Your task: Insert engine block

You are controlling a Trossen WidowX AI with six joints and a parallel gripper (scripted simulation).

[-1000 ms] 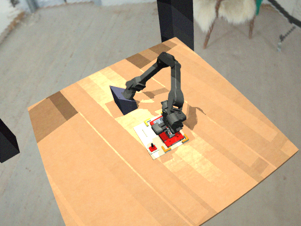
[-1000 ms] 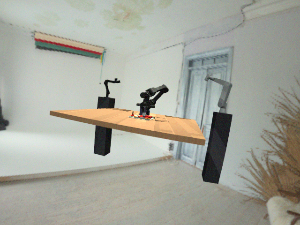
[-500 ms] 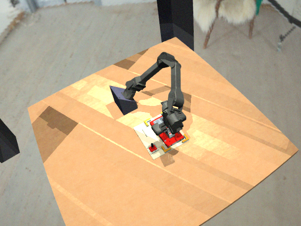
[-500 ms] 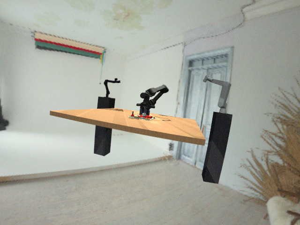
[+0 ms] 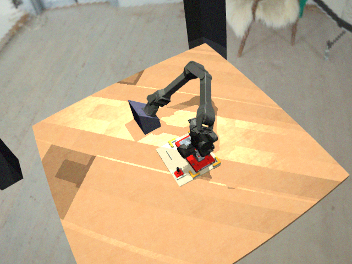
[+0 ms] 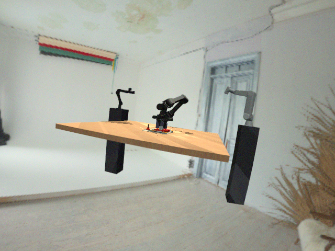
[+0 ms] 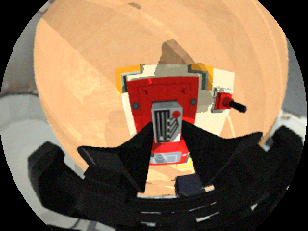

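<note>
The black upright stick lies 10 mm ahead of my gripper tip, 120 mm to the right of it and 10 mm below it. From my gripper tip the other things lie so: engine block: 10 mm below.
</note>
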